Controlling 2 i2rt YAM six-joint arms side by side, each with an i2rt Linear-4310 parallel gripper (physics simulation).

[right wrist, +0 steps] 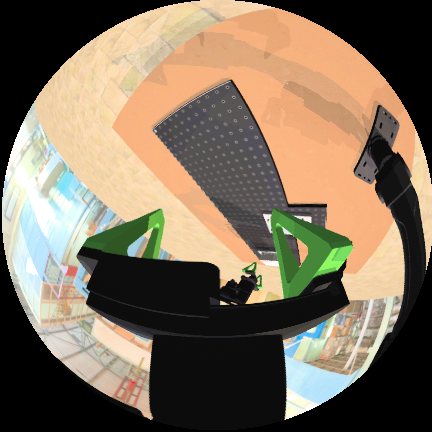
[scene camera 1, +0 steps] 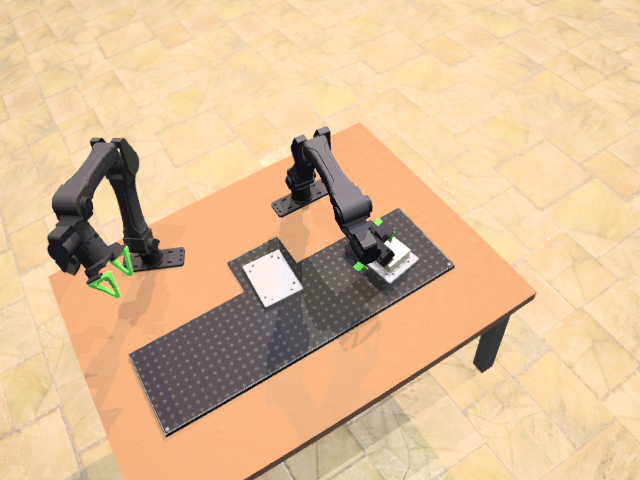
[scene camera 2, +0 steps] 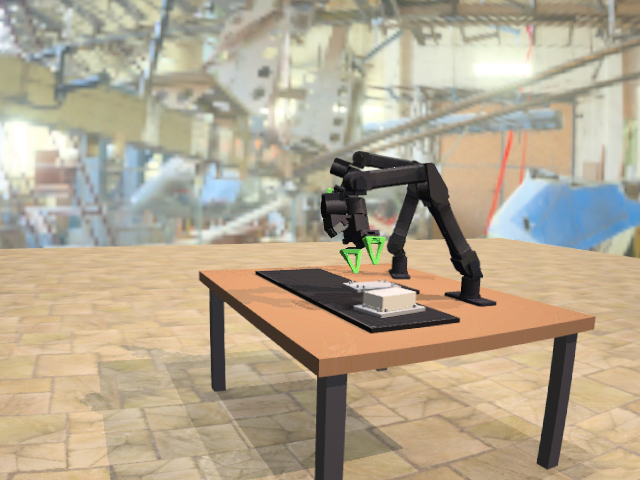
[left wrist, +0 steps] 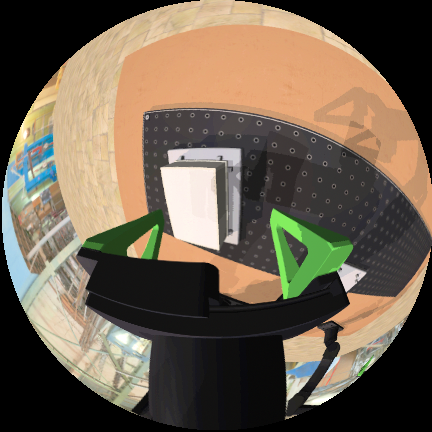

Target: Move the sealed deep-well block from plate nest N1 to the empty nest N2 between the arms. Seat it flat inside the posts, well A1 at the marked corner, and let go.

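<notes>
The sealed deep-well block, a pale box, sits on white plate nest N1. The white nest N2 has small posts and bears no block. My left gripper is open and empty, above the block's level; in scene camera 1 its arm partly hides the block. My right gripper is open and empty, high at the left in scene camera 1. Well A1 and the corner mark cannot be made out.
Both nests stand on a black perforated board on the orange table. The left arm's base stands behind the board; the right arm's base is farther left in scene camera 1.
</notes>
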